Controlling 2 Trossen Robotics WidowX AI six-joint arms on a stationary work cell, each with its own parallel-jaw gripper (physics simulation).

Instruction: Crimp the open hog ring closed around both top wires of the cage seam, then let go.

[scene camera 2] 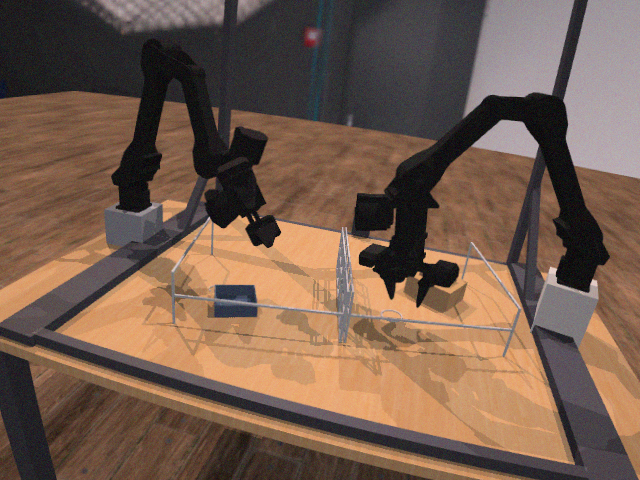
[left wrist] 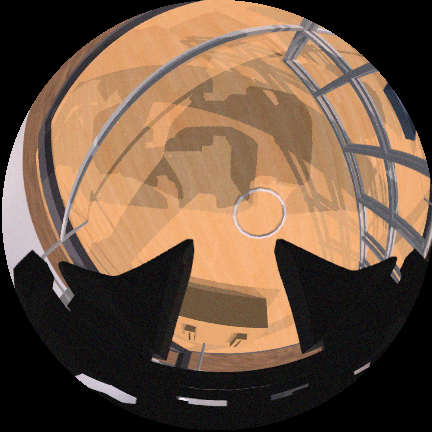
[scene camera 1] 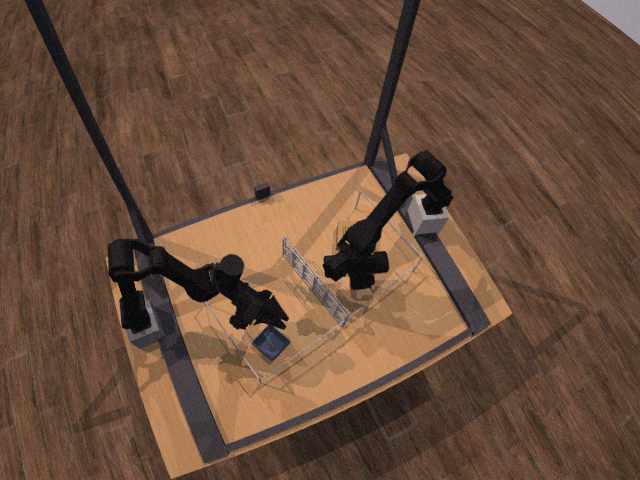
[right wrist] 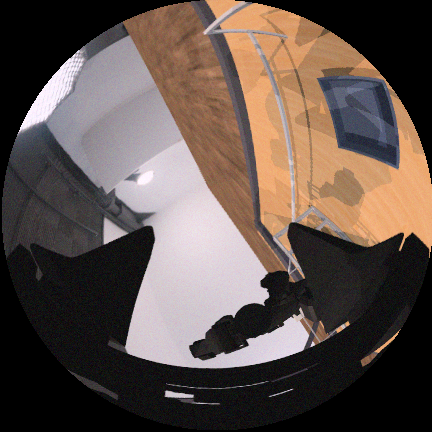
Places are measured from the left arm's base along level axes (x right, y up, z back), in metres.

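Where they show: left gripper, fingertip midpoint: (scene camera 2: pixel 404 303) (left wrist: pixel 235 245); right gripper, fingertip midpoint: (scene camera 2: pixel 261 228) (scene camera 1: pixel 286 323) (right wrist: pixel 222 231); left arm's base at its link origin: (scene camera 2: pixel 573 282) (scene camera 1: pixel 432 206); right arm's base at its link origin: (scene camera 2: pixel 134 206) (scene camera 1: pixel 139 320).
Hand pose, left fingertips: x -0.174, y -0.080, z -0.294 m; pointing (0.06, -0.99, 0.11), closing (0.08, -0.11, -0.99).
Things, the pixels of their top centre, and the offset from my left fingertips. "spot": a spot on its surface instead.
- thin pale loop at its top centre: (left wrist: pixel 259 215) (scene camera 2: pixel 391 315) dx -0.006, dy -0.033, dz -0.019 m
- blue tray at its top centre: (right wrist: pixel 361 116) (scene camera 2: pixel 235 294) (scene camera 1: pixel 270 341) dx -0.179, dy -0.010, dz -0.280 m
- tan box at its top centre: (left wrist: pixel 212 340) (scene camera 2: pixel 438 275) (scene camera 1: pixel 354 231) dx +0.139, dy +0.018, dz +0.026 m
- thin wire frame at a spot on its surface: (left wrist: pixel 120 107) spot: dx -0.090, dy +0.025, dz +0.048 m
The hog ring, a thin pale loop (scene camera 2: pixel 391 310) (left wrist: pixel 234 213), lies flat near the tabletop, to the right of the seam in scene camera 2 and apart from it. I cannot make out a gap in it. The cage seam, two wire panels (scene camera 1: pixel 315 283) (scene camera 2: pixel 343 284) (left wrist: pixel 370 150) side by side, stands upright mid-table. My left gripper (scene camera 2: pixel 405 302) (left wrist: pixel 235 245) points down, partly open and empty, near the ring, with the ring beyond its tips in the left wrist view. My right gripper (scene camera 1: pixel 283 320) (scene camera 2: pixel 266 237) (right wrist: pixel 222 231) is open and empty, raised on the picture's left side of the seam.
A blue tray (scene camera 1: pixel 261 351) (scene camera 2: pixel 235 311) (left wrist: pixel 400 112) (right wrist: pixel 345 140) stands near the right gripper. A tan box (scene camera 2: pixel 439 294) (left wrist: pixel 225 305) stands close behind the left gripper. A thin wire frame (scene camera 2: pixel 439 324) (left wrist: pixel 120 107) runs out from the seam across the front.
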